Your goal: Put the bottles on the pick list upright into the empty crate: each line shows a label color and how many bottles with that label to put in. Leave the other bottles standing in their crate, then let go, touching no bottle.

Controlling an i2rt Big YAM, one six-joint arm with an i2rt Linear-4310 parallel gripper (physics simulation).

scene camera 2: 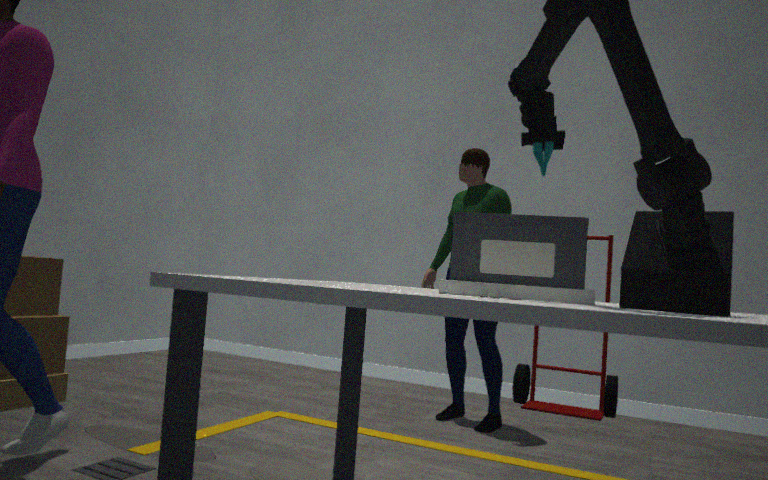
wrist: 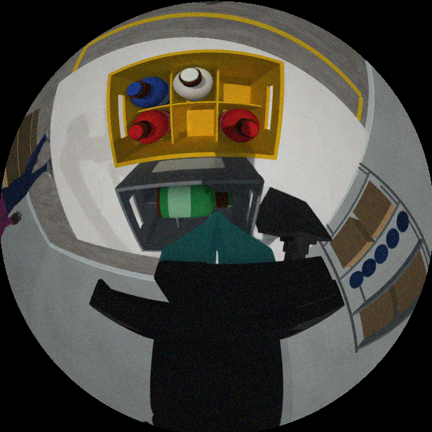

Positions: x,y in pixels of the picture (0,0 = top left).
Labels:
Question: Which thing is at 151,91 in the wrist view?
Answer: A blue bottle.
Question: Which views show my gripper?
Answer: Scene camera 2 and the wrist view: all of them.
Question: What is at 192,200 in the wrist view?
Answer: A green bottle.

